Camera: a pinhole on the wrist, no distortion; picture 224 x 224 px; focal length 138.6 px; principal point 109.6 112.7 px. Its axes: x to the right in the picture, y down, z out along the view. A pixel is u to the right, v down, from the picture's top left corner.
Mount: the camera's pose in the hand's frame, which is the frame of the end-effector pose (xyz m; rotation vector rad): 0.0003 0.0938 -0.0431 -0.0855 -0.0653 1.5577
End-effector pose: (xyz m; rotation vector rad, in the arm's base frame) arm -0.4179 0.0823 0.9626 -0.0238 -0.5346 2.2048
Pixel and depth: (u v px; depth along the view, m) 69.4 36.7 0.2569
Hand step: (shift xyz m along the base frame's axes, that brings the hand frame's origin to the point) -0.1343 -0.0092 0.2170
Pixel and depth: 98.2 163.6 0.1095
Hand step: -0.0441 -0.1084 0.0149
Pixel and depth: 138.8 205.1 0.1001
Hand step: -0.0480 -0.1394 -0.0120
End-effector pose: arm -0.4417 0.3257 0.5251 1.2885 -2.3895 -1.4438
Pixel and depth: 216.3 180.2 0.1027
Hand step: -0.0942 0.1137 0.1225
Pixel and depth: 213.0 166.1 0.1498
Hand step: -0.1276 0.1607 0.1263
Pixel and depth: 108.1 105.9 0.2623
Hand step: -0.1481 0.1816 -0.0466
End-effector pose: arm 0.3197 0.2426 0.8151 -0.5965 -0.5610 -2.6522
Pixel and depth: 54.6 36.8 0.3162
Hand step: -0.0372 0.1193 0.2984
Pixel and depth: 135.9 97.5 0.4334
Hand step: 0.1985 0.0196 0.3830
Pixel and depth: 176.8 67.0 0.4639
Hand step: 0.1839 -0.1110 0.5060
